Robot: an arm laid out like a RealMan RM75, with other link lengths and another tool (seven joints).
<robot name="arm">
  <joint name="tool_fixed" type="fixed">
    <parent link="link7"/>
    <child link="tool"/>
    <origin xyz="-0.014 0.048 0.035" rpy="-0.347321 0 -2.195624"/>
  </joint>
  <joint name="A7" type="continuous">
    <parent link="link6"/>
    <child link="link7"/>
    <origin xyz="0 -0.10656 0" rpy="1.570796 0 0"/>
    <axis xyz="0 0 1"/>
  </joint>
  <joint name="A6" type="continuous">
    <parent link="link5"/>
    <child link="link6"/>
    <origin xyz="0 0 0" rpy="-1.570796 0 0"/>
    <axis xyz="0 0 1"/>
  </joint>
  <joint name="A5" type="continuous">
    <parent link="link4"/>
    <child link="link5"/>
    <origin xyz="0 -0.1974 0" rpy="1.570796 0 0"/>
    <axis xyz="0 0 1"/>
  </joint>
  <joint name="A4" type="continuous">
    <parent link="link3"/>
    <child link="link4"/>
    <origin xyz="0 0 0" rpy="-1.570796 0 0"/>
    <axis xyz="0 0 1"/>
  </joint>
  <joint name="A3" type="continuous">
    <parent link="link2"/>
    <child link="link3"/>
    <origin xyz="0 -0.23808 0" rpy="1.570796 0 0"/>
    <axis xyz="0 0 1"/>
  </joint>
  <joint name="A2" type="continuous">
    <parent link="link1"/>
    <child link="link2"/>
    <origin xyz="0 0 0" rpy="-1.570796 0 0"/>
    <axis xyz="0 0 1"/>
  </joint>
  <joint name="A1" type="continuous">
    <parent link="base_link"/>
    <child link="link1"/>
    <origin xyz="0 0 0.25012"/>
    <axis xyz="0 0 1"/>
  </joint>
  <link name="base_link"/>
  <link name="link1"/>
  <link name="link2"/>
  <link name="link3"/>
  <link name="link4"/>
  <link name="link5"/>
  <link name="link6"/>
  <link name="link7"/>
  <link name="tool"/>
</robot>
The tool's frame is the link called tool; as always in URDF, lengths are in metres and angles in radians. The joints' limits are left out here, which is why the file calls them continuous.
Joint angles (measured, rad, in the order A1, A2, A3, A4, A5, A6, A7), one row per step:
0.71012, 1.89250, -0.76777, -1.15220, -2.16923, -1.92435, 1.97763
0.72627, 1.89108, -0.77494, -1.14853, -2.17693, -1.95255, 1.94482
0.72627, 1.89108, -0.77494, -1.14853, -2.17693, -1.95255, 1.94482
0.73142, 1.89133, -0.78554, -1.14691, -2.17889, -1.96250, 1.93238
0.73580, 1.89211, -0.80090, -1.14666, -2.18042, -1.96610, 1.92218
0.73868, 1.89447, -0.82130, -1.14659, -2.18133, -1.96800, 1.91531
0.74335, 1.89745, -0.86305, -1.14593, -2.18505, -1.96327, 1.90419
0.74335, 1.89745, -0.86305, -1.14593, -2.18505, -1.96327, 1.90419
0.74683, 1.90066, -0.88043, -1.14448, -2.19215, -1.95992, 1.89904
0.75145, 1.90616, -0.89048, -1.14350, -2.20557, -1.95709, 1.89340
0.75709, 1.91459, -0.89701, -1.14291, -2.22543, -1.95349, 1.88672
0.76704, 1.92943, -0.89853, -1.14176, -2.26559, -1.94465, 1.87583
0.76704, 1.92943, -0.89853, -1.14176, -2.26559, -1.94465, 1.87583
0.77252, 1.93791, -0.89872, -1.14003, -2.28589, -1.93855, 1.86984
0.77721, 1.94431, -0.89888, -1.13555, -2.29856, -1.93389, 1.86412
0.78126, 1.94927, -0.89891, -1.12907, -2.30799, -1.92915, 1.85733
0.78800, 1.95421, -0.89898, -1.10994, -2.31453, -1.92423, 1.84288
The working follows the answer.
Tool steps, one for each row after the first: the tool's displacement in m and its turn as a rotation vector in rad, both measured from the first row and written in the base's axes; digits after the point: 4 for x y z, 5 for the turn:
-0.0023, -0.0031, -0.0009, -0.03176, -0.01617, 0.04708
-0.0023, -0.0031, -0.0009, -0.03176, -0.01617, 0.04708
-0.0031, -0.0047, -0.0024, -0.04941, -0.02544, 0.06665
-0.0041, -0.0056, -0.0047, -0.06388, -0.03702, 0.08526
-0.0051, -0.0069, -0.0080, -0.08151, -0.04949, 0.10100
-0.0063, -0.0083, -0.0144, -0.10852, -0.07731, 0.12728
-0.0063, -0.0083, -0.0144, -0.10852, -0.07731, 0.12728
-0.0067, -0.0086, -0.0180, -0.12043, -0.09191, 0.13702
-0.0068, -0.0086, -0.0214, -0.12874, -0.10618, 0.14381
-0.0068, -0.0083, -0.0254, -0.13538, -0.12213, 0.14924
-0.0062, -0.0070, -0.0313, -0.13779, -0.14887, 0.15260
-0.0062, -0.0070, -0.0313, -0.13779, -0.14887, 0.15260
-0.0060, -0.0062, -0.0346, -0.13838, -0.16113, 0.15456
-0.0060, -0.0056, -0.0373, -0.14082, -0.16714, 0.15701
-0.0059, -0.0052, -0.0397, -0.14352, -0.17069, 0.15990
-0.0054, -0.0049, -0.0431, -0.15426, -0.16831, 0.16623

Tool pose at each row, in the base's axes (x y z in m, rotation vector in rad; rounded; the steps above come from the unrounded poses):
0.1328, 0.3035, 0.1303, 1.94731, 2.36065, 0.52188
0.1305, 0.3005, 0.1294, 1.87158, 2.39511, 0.49749
0.1305, 0.3005, 0.1294, 1.87158, 2.39511, 0.49749
0.1297, 0.2989, 0.1279, 1.83638, 2.40612, 0.48387
0.1287, 0.2979, 0.1257, 1.80193, 2.41496, 0.47619
0.1277, 0.2966, 0.1224, 1.76881, 2.41911, 0.46518
0.1265, 0.2953, 0.1159, 1.70993, 2.42137, 0.45571
0.1265, 0.2953, 0.1159, 1.70993, 2.42137, 0.45571
0.1262, 0.2949, 0.1124, 1.68457, 2.41874, 0.45339
0.1260, 0.2950, 0.1090, 1.66421, 2.41421, 0.45509
0.1260, 0.2952, 0.1050, 1.64494, 2.40765, 0.46012
0.1266, 0.2965, 0.0991, 1.62245, 2.39329, 0.47881
0.1266, 0.2965, 0.0991, 1.62245, 2.39329, 0.47881
0.1268, 0.2974, 0.0957, 1.61188, 2.38718, 0.48790
0.1268, 0.2979, 0.0930, 1.60424, 2.38502, 0.48977
0.1270, 0.2983, 0.0906, 1.59767, 2.38476, 0.48939
0.1274, 0.2986, 0.0872, 1.58821, 2.38939, 0.47466

